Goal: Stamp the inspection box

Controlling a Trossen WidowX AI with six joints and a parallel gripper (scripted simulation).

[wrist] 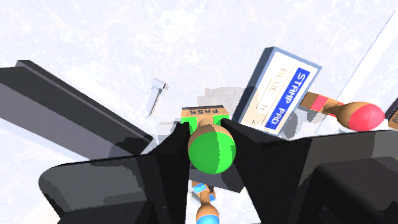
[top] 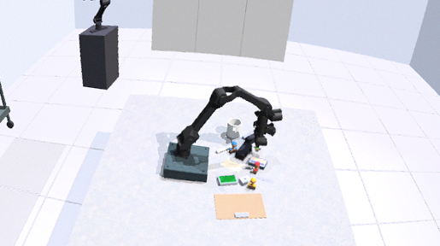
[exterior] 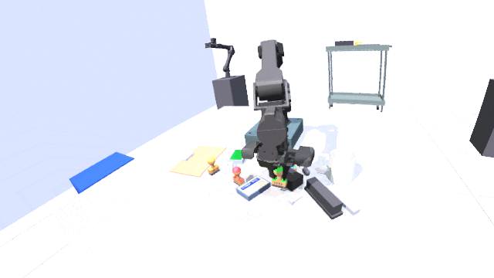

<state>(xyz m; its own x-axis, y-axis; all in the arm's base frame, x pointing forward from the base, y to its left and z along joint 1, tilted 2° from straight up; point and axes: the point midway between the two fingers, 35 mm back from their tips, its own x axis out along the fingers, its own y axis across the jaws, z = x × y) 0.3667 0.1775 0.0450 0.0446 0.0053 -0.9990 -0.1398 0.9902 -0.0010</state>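
Now: the green ink pad 12 cm behind my gripper tip, 25 cm to the right of it and 5 cm below it. From my gripper tip the other things lie so: blue-and-white stamp pad box (2 cm ahead, 8 cm to the right, 4 cm below); black box (7 cm behind, 2 cm to the right, 4 cm below); bolt (1 cm ahead, 5 cm to the left, 5 cm below).
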